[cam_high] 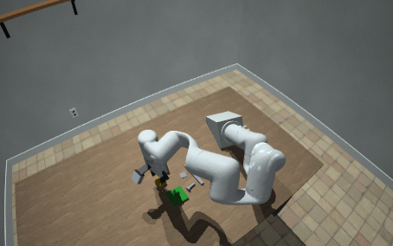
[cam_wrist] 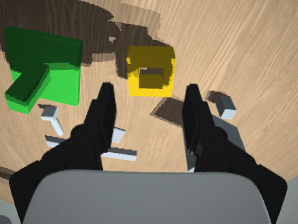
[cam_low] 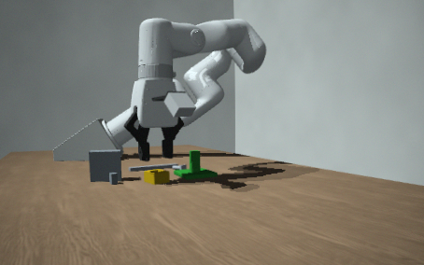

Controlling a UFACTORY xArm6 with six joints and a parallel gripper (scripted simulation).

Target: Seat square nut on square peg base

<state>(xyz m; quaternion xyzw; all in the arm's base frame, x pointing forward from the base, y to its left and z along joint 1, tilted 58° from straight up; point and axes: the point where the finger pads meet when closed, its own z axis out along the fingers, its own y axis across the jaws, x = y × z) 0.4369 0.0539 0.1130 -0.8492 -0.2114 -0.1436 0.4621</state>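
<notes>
The small grey cube lies 100 mm to the right of my hand and 60 mm below it. From my hand the other things lie so: grey block: 40 mm behind, 110 mm to the right, 30 mm below; then thin grey bar: 170 mm behind, 10 mm to the left, 60 mm below.
</notes>
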